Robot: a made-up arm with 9 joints.
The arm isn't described. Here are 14 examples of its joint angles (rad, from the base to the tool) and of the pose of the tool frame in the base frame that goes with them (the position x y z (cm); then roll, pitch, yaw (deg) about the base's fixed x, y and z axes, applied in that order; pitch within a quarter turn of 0, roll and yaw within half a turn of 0).
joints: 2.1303 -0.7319 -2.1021 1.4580 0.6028 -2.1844 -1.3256 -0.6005 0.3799
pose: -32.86 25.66 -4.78 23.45 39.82 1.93
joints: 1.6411 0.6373 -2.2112 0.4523 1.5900 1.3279 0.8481 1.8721 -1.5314
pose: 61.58 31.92 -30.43 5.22 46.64 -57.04
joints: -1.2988 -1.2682 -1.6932 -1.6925 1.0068 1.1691 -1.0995 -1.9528 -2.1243
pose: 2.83 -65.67 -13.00 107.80 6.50 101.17
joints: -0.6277 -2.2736 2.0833 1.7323 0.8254 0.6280 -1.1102 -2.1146 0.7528
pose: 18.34 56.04 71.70 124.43 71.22 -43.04
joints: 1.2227 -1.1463 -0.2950 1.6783 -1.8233 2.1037 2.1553 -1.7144 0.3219
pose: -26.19 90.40 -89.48 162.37 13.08 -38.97
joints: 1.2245 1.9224 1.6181 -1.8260 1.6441 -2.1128 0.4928 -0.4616 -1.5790
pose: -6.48 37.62 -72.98 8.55 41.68 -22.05
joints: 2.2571 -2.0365 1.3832 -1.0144 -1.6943 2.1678 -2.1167 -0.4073 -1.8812
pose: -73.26 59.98 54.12 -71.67 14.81 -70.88
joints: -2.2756 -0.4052 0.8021 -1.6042 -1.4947 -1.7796 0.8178 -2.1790 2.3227
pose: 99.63 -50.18 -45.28 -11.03 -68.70 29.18
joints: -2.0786 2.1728 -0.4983 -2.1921 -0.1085 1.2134 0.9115 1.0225 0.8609
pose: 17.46 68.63 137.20 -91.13 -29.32 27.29
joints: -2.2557 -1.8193 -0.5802 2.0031 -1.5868 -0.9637 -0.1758 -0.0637 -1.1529
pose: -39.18 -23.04 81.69 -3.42 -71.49 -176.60
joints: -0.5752 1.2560 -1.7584 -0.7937 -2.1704 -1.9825 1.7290 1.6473 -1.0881
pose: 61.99 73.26 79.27 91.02 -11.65 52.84
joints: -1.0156 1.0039 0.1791 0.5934 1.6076 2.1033 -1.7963 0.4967 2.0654
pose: 25.61 12.97 43.84 -36.04 -25.25 -15.90
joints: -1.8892 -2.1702 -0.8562 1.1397 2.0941 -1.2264 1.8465 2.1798 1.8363
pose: 17.06 -110.20 101.78 -40.71 -56.88 -4.22
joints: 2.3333 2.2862 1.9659 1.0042 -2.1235 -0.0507 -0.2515 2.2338 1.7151
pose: -100.88 -15.41 20.25 142.15 -7.29 102.10
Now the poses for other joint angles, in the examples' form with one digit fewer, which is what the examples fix.
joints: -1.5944 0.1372 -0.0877 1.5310 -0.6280 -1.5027 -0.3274 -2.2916 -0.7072
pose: 9.7 64.2 41.4 31.6 27.0 -48.9
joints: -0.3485 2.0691 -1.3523 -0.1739 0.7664 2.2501 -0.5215 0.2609 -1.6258
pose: 39.4 94.1 30.3 -82.2 -37.9 108.3
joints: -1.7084 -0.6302 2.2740 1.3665 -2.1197 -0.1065 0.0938 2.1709 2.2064
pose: 57.1 89.1 -35.5 90.7 7.1 -41.2
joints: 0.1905 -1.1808 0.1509 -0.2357 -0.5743 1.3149 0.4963 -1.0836 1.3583
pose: 70.9 -43.0 -30.3 -139.1 -31.4 -136.5
